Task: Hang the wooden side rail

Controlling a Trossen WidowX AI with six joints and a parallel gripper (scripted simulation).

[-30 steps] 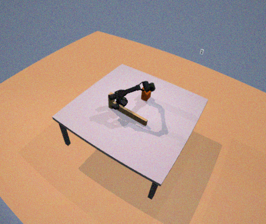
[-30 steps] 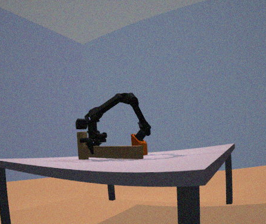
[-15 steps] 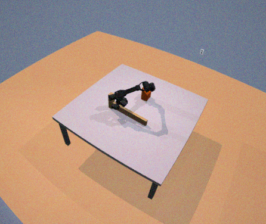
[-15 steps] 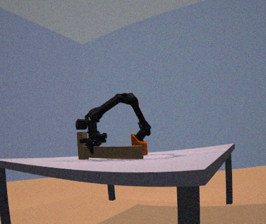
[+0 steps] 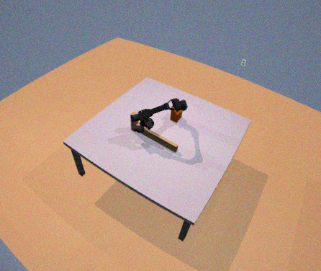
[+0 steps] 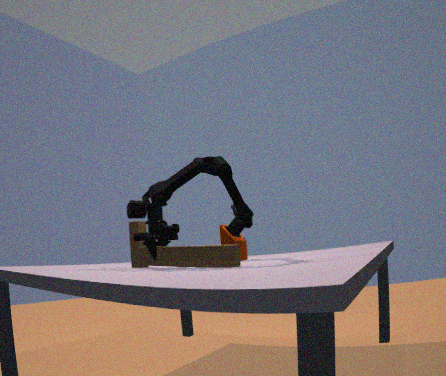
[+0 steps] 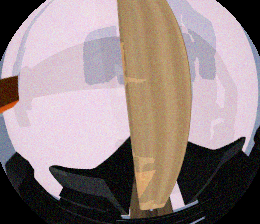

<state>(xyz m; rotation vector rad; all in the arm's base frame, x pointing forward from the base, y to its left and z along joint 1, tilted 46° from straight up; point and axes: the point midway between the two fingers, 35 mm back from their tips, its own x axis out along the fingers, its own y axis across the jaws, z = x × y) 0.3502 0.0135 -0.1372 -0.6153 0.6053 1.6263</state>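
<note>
Right now the headboard post is 10 cm to the right of my gripper tip, 5 cm above it and 1 cm ahead of it.
</note>
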